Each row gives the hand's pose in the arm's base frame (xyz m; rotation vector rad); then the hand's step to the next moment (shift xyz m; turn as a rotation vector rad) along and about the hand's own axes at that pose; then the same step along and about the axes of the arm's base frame.
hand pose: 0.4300 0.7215 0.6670 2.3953 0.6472 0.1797
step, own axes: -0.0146 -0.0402 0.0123 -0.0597 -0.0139 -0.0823
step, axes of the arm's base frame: -0.0255 0.0130 -0.0341 -0.0808 0.0253 0.0579
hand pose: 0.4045 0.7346 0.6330 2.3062 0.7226 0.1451
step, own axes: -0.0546 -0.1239 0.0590 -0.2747 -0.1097 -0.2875
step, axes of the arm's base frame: -0.0850 0.0092 -0.1204 -0.3658 0.0893 0.1685
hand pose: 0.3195 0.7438 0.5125 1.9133 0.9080 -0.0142
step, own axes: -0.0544 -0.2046 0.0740 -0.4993 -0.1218 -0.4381
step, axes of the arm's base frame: -0.1344 -0.0399 -0.1750 -0.5885 0.0781 0.3218
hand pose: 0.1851 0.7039 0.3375 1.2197 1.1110 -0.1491
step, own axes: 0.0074 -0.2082 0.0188 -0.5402 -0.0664 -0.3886
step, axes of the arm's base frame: -0.1154 -0.0956 -0.1460 -0.5449 0.0426 0.3853
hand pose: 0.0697 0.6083 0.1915 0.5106 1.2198 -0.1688
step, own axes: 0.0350 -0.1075 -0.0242 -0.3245 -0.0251 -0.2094
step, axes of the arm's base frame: -0.0505 -0.0779 -0.0689 -0.3011 0.0275 0.2416
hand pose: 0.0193 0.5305 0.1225 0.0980 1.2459 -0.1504
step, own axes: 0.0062 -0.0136 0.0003 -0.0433 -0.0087 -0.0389
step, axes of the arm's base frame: -0.0001 -0.0138 -0.0057 -0.0513 0.0001 0.0288
